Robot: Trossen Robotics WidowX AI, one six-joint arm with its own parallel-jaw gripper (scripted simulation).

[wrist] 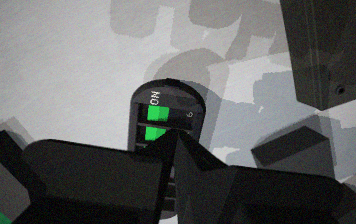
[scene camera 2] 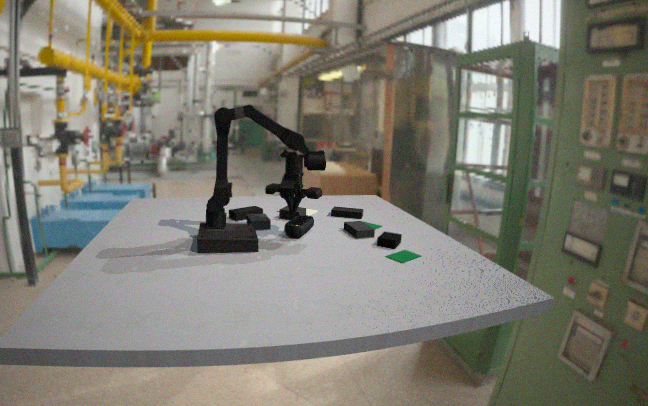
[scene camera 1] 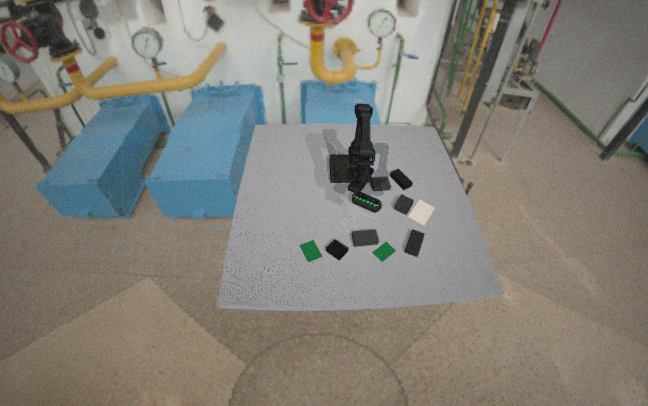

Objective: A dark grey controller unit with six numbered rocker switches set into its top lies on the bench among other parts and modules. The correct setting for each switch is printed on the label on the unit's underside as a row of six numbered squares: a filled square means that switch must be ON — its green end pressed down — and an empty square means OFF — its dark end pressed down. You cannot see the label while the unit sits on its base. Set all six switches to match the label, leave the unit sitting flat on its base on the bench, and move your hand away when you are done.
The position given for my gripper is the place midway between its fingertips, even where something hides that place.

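Nothing is held by my gripper [scene camera 2: 292, 215], and it is shut. I see it from the wrist view too, which also shows me the gripper [wrist: 176, 135].
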